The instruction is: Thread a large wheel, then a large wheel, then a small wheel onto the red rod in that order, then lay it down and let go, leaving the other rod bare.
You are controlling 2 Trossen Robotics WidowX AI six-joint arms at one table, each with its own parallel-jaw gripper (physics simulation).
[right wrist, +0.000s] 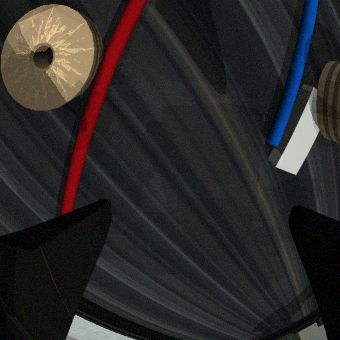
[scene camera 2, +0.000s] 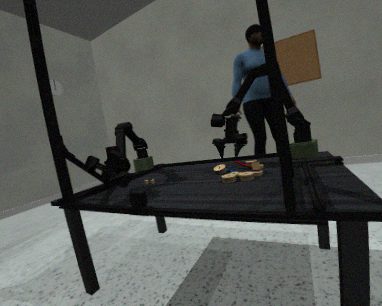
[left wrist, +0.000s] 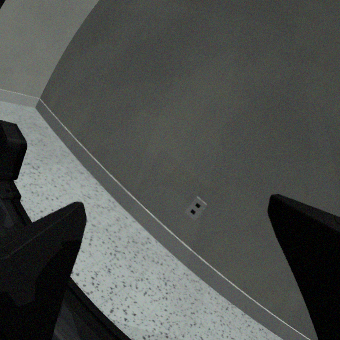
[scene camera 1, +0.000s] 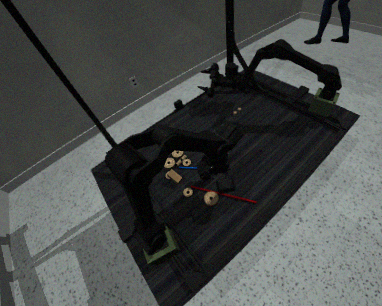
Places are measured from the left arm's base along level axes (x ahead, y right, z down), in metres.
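Where they show: left gripper, between the fingertips: (scene camera 2: pixel 99 175) (left wrist: pixel 178 209) (scene camera 1: pixel 199 79); right gripper, between the fingertips: (right wrist: pixel 204 213) (scene camera 2: pixel 229 158) (scene camera 1: pixel 225 174); left arm's base, origin of its link: (scene camera 2: pixel 142 158) (scene camera 1: pixel 327 95); right arm's base, origin of its link: (scene camera 2: pixel 303 141) (scene camera 1: pixel 156 241).
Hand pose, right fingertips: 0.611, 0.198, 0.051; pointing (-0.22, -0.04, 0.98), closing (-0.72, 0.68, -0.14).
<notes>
Each offset is from my right fingertips to the top centre of the thing, as dx, dy, dz.
The red rod {+0.064, -0.024, +0.041} (scene camera 1: pixel 240 198) (scene camera 2: pixel 243 163) (right wrist: pixel 95 105) lies bare on the table; a fingertip hides its near end in the right wrist view. A large wheel {+0.107, -0.001, +0.029} (scene camera 1: pixel 207 200) (right wrist: pixel 70 67) lies flat close beside it. A small wheel {+0.139, +0.094, +0.037} (scene camera 1: pixel 185 193) lies near its other end. More wheels (scene camera 1: pixel 169 159) (scene camera 2: pixel 229 178) lie in a cluster by the blue rod {+0.019, +0.129, +0.041} (scene camera 1: pixel 187 167) (right wrist: pixel 295 75), which is also bare where it shows. My right gripper (scene camera 2: pixel 229 155) (right wrist: pixel 204 213) is open and empty above the table near the red rod. My left gripper (scene camera 1: pixel 201 79) (left wrist: pixel 178 209) is open and empty, far from the wheels.
A wooden block {+0.120, +0.183, +0.001} (scene camera 1: pixel 174 176) lies between the cluster and the small wheel. A white piece {-0.037, +0.073, +0.038} (right wrist: pixel 299 145) lies by the blue rod's end. Two tiny wooden pieces {-0.403, +0.165, +0.033} (scene camera 1: pixel 237 110) (scene camera 2: pixel 149 181) lie nearer the left arm. Black frame posts (scene camera 1: pixel 229 35) (scene camera 2: pixel 47 95) rise at the table's edge.
</notes>
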